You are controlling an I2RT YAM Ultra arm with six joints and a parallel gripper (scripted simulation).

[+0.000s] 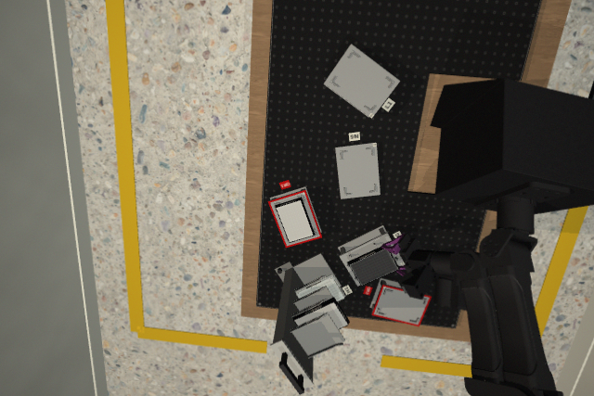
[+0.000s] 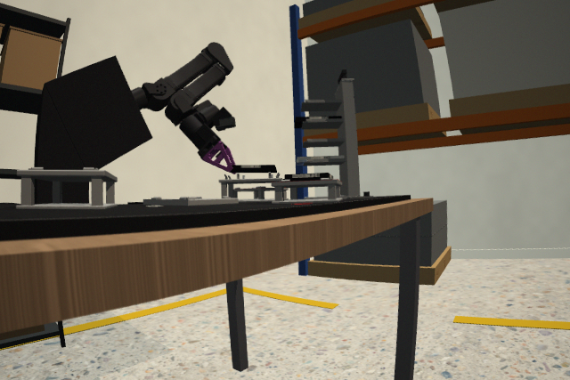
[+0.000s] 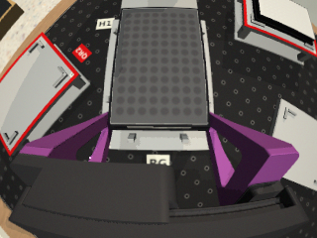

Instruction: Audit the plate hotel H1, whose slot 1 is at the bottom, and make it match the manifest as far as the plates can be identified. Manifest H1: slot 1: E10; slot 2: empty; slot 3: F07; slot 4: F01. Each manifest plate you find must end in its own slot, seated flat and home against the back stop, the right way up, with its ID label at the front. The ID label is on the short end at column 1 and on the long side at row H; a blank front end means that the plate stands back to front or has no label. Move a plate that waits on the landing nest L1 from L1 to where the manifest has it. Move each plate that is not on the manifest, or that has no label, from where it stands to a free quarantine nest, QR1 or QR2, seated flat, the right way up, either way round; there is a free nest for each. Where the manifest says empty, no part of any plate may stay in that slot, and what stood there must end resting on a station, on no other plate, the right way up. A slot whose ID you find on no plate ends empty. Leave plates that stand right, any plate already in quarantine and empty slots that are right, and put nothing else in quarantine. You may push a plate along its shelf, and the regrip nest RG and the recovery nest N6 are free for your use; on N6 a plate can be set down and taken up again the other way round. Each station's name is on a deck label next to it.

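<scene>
Now: hand 4 cm to the right of the regrip nest RG, 4 cm short of it and 3 cm above it. Also, from my hand: quarantine nest QR2 (19 cm to the left, 9 cm behind, 5 cm below); H1 deck label (20 cm to the left, 9 cm below, 8 cm ahead); white well plate (18 cm ahead, 16 cm to the left, 2 cm above).
</scene>
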